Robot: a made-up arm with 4 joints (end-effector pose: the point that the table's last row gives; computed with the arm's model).
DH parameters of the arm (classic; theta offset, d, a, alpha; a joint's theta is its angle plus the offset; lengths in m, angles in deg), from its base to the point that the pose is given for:
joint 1: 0 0.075 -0.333 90
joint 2: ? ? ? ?
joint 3: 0 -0.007 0.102 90
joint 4: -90 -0.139 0.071 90
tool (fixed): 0 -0.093 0 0
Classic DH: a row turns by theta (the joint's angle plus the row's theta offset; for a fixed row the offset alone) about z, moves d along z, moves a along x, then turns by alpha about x.
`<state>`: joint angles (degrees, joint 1 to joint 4).
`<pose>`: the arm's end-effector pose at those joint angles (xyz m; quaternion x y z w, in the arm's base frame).
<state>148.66 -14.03 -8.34 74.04</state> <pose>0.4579 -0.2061 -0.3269 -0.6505 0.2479 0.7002 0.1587</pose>
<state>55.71 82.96 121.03 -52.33</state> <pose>-0.1798 -0.2092 0.1927 -0.5296 -0.7947 -0.1158 0.2729</pose>
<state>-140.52 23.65 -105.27 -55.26</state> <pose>0.1814 -0.0797 -0.1727 0.1047 0.8501 0.5142 0.0455</pose>
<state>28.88 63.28 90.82 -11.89</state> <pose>-0.1332 -0.2212 0.1269 -0.5147 -0.5747 -0.1603 0.6157</pose>
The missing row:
joint 2: -90 -0.047 0.216 90
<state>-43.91 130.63 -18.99 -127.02</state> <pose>-0.1816 0.0528 0.2678 0.1344 0.7743 -0.2360 0.5716</pose>
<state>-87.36 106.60 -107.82 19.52</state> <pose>0.2890 0.0874 0.1969 -0.0155 -0.5463 0.2261 0.8063</pose>
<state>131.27 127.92 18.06 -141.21</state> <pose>0.2016 -0.1077 0.1803 -0.5766 0.4323 0.6238 0.3024</pose>
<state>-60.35 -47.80 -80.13 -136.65</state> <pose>-0.2790 0.5083 -0.1747 -0.2909 -0.4505 -0.8307 0.1492</pose>
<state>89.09 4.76 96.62 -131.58</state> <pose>-0.0805 -0.2958 -0.0017 -0.1949 0.6745 -0.6494 0.2922</pose>
